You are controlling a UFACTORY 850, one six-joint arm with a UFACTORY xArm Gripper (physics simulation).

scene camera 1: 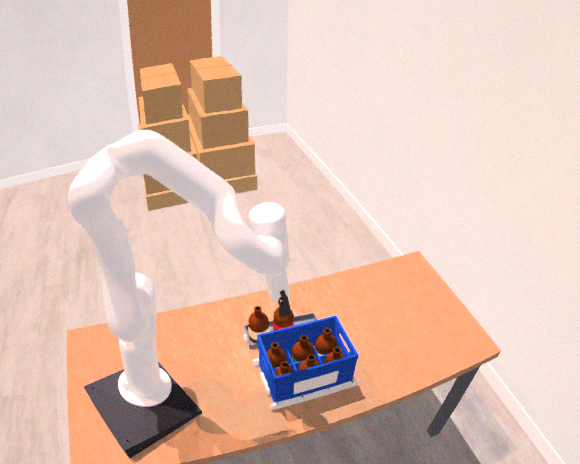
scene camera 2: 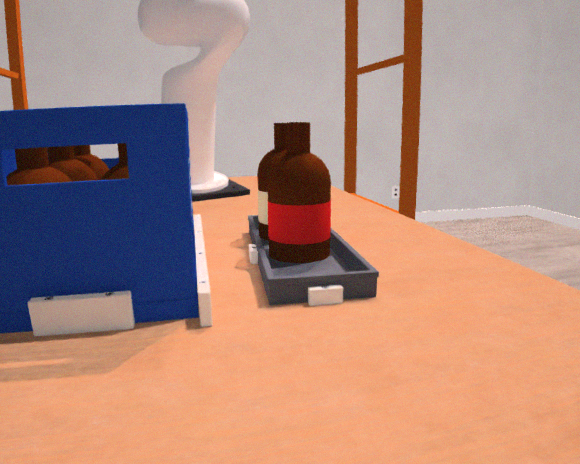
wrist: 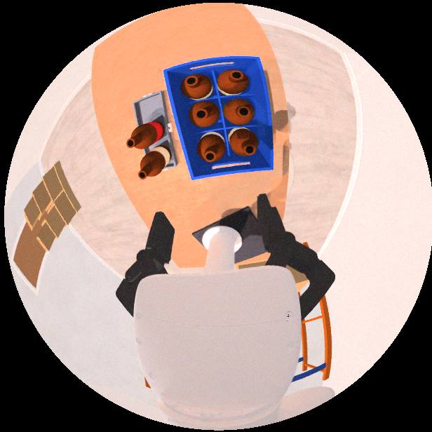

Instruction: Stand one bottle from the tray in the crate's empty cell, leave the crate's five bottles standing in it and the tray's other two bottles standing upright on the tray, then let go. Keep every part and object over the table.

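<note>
The blue crate (scene camera 1: 348, 371) (scene camera 2: 100, 225) (wrist: 184, 152) has a brown bottle standing in each cell, none left empty. In the wrist view, a pale-labelled bottle (wrist: 210, 146) (scene camera 1: 276, 356) stands in its near-left cell, inside the dividers. The grey tray (scene camera 2: 290, 290) (wrist: 149, 106) holds two upright bottles: a red-labelled bottle (scene camera 2: 299, 222) (wrist: 145, 136) and a cream-labelled bottle (scene camera 1: 258, 320) (wrist: 154, 162). My gripper (wrist: 210, 212) (scene camera 1: 283, 312) is open and empty, raised clear above the bottles; it does not show in scene camera 2.
White blocks sit against the crate and tray sides on the wooden table (scene camera 1: 400, 310) (scene camera 2: 375, 380). The arm's black base plate (scene camera 1: 145, 420) stands at the table's left in scene camera 1. Stacked cardboard boxes (scene camera 1: 220, 125) stand on the floor behind the table.
</note>
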